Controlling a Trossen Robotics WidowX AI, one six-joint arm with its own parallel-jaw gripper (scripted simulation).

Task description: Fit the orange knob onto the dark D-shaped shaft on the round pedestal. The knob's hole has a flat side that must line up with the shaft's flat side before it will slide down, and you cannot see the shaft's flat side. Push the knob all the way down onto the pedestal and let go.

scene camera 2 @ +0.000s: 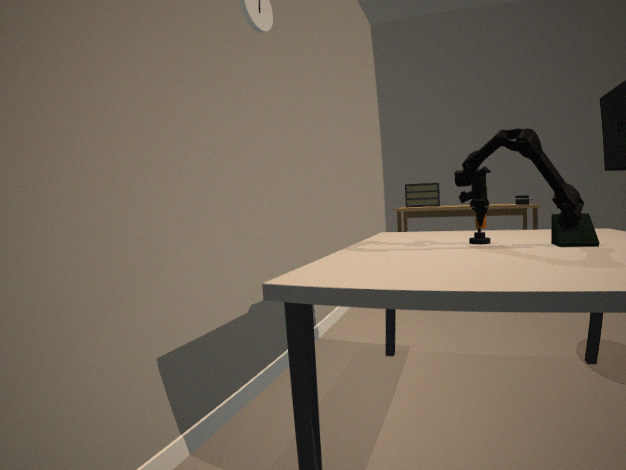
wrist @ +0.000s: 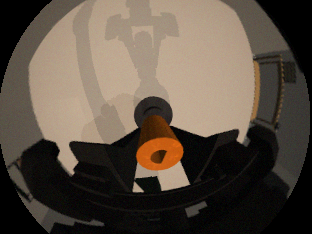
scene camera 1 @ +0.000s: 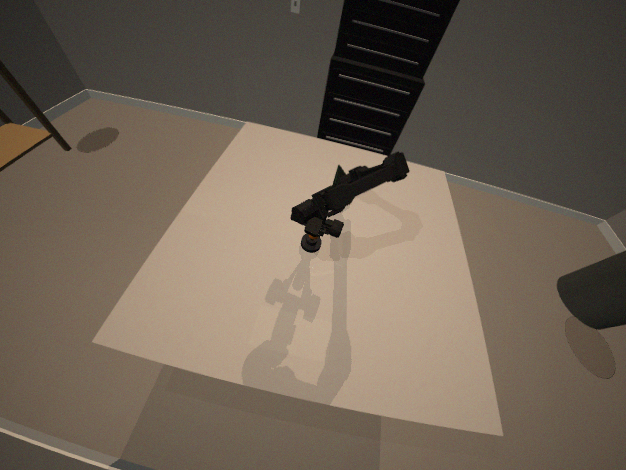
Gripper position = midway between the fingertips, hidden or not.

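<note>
Wrist view: orange knob (wrist: 159, 149) carried by my gripper (wrist: 155, 129).
</note>
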